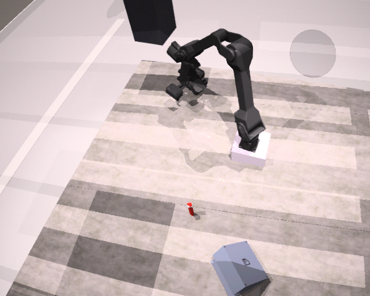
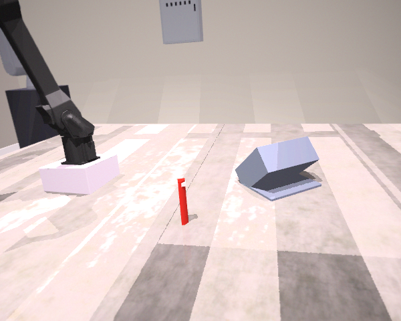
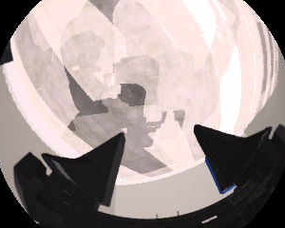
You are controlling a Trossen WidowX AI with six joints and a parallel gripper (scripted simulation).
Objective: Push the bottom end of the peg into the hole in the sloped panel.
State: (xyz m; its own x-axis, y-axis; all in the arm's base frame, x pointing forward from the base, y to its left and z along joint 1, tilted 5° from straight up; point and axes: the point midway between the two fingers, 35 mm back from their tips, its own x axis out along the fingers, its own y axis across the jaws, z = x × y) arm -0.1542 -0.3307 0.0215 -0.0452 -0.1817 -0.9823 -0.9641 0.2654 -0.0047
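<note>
My gripper tip is now 47 cm short of the red peg and 23 cm to the right of it. From my gripper tip the other things lie so: grey-blue sloped panel: 59 cm ahead, 45 cm to the left, 2 cm below.
</note>
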